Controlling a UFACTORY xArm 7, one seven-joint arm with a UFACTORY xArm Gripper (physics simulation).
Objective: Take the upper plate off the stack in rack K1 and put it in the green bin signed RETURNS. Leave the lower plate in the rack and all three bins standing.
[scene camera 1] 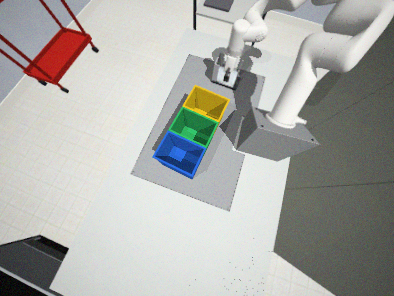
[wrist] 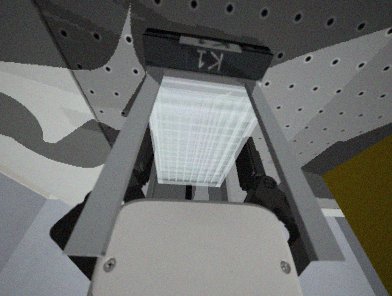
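Seen in the pictures: gripper, fingertip midpoint: (scene camera 1: 227, 75) (wrist: 197, 142); arm's base, origin of the base link: (scene camera 1: 279, 121).
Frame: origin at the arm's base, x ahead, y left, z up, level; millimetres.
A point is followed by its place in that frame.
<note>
Rack K1 (scene camera 1: 226, 86) (wrist: 170, 60) stands on the grey perforated board beyond the yellow bin; its label reads K1 in the wrist view. The upper plate (wrist: 200, 125) @(z -145, x 243, y -311 mm), clear and whitish with a grid of wells, lies between the rack's uprights. My gripper (scene camera 1: 226, 76) @(z -154, x 272, y -312 mm) (wrist: 197, 142) @(z -154, x 272, y -312 mm) points down at the rack and is shut on the upper plate, a dark finger at each long side. The lower plate cannot be told apart beneath it. The green bin (scene camera 1: 193, 123) @(z -123, x 367, y 69 mm) stands upright between the other two bins; its RETURNS sign is not readable.
The yellow bin (scene camera 1: 207, 100) @(z -85, x 333, y -58 mm) (wrist: 367, 185) @(z -154, x 350, y -63 mm) stands on the rack's side of the green bin, the blue bin (scene camera 1: 170, 145) @(z -140, x 441, y 211 mm) on the other side. The arm's grey base block (scene camera 1: 275, 135) @(z 58, x 33, y 106 mm) stands right of the bins. A red cart (scene camera 1: 59, 55) is on the floor at upper left.
</note>
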